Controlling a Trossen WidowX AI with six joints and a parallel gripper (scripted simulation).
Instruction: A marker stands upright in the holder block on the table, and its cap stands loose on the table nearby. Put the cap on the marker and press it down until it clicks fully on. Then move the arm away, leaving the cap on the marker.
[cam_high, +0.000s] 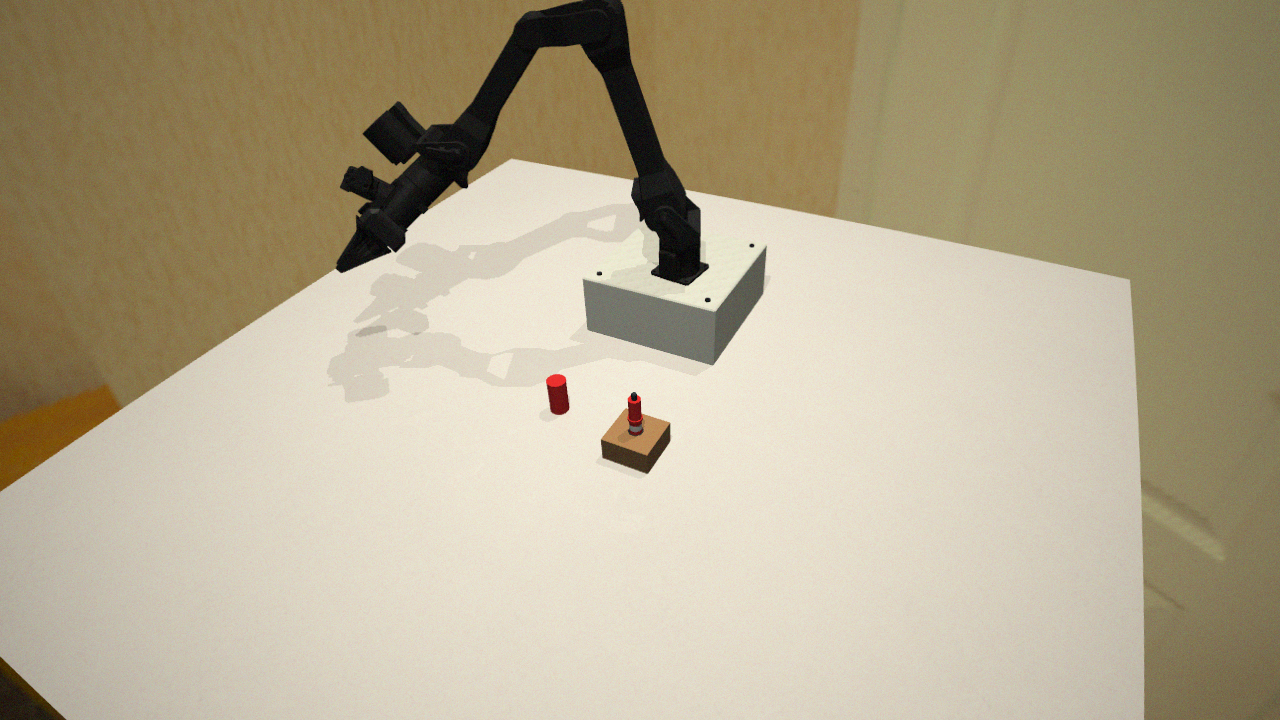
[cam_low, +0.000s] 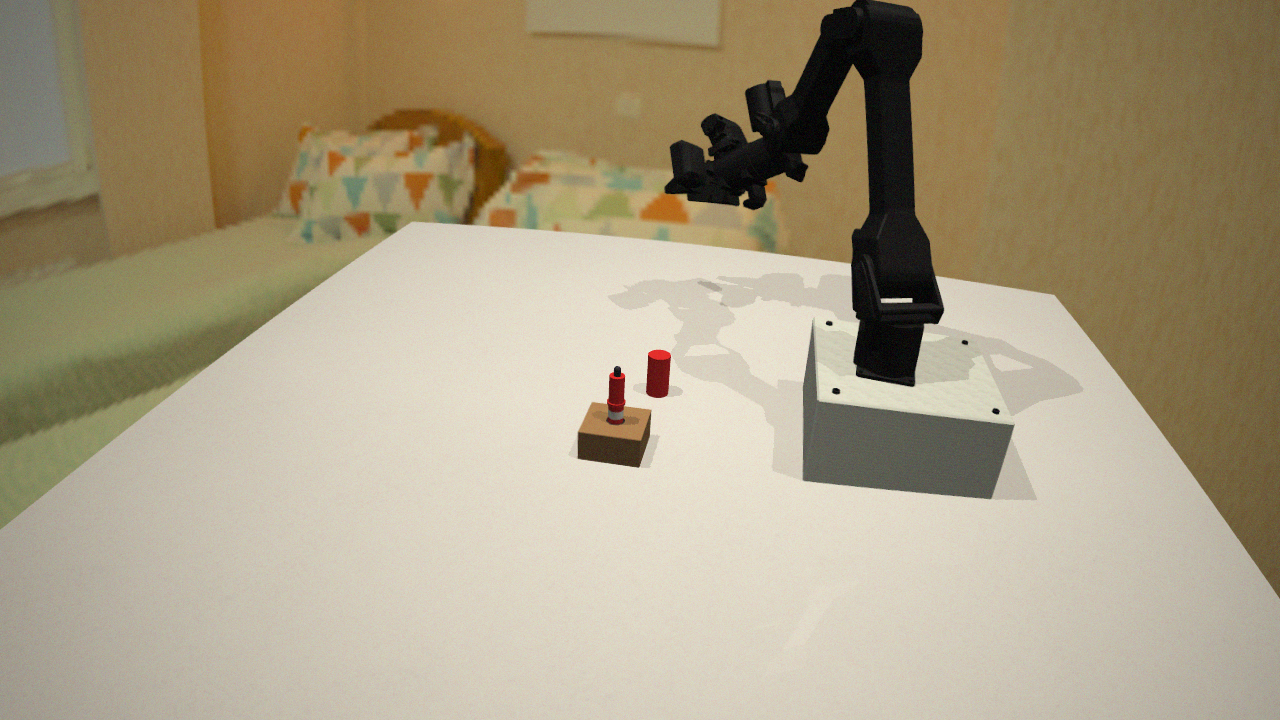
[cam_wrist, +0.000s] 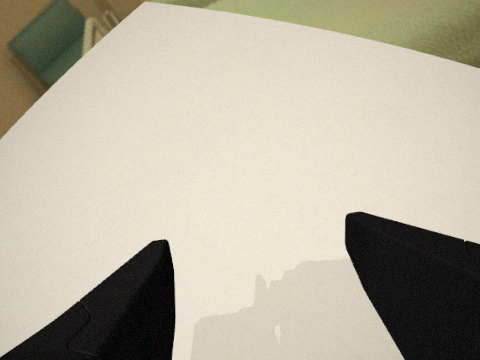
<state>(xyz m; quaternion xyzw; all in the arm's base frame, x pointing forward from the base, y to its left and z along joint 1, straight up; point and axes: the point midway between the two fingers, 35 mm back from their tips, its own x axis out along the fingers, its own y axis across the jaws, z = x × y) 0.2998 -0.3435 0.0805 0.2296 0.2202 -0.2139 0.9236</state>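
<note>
Now: gripper tip 70 mm past the red marker cap, 320 mm to the right of it and 130 mm above it.
</note>
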